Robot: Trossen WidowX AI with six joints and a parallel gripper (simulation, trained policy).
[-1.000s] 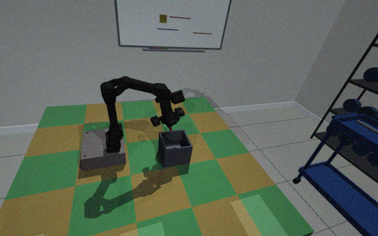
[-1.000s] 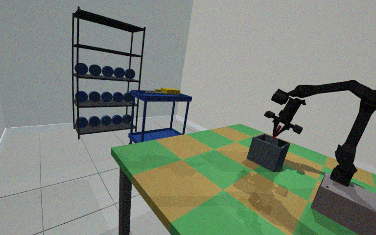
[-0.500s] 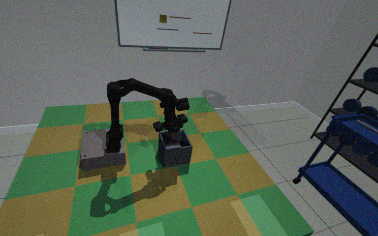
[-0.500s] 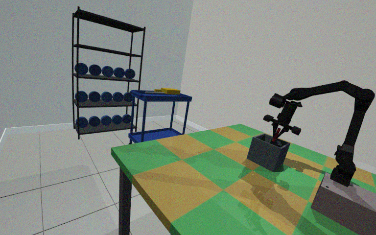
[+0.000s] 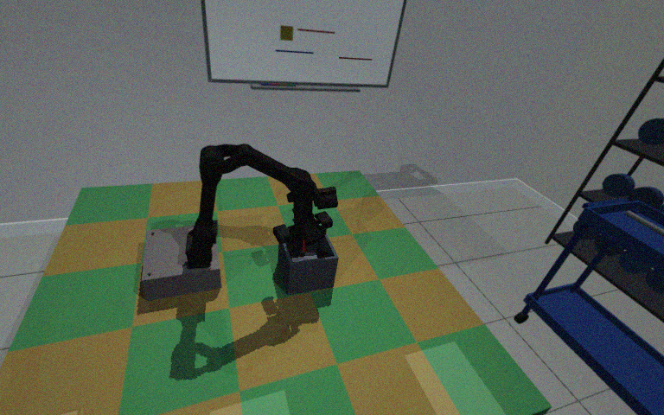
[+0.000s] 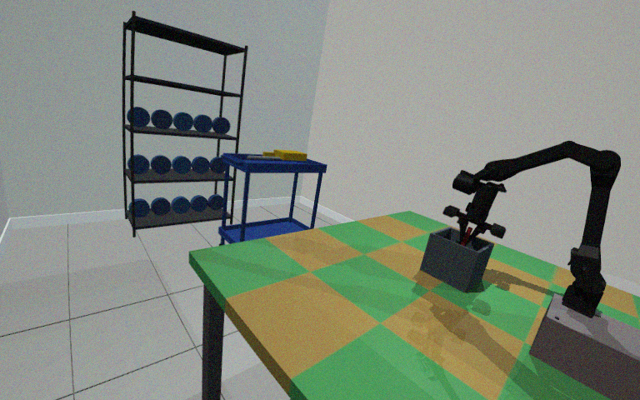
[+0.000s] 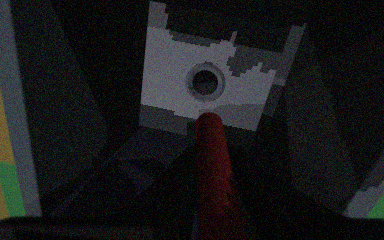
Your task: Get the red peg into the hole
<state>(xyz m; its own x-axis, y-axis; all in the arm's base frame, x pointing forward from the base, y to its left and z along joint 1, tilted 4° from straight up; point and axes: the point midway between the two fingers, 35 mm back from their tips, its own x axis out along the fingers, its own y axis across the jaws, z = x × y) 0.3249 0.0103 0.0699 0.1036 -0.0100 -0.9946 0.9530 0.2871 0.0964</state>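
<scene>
My gripper tip is 8 cm above the light grey plate, 1 cm to the left of it and 1 cm short of it. Round my gripper tip: red peg 2 cm above.
</scene>
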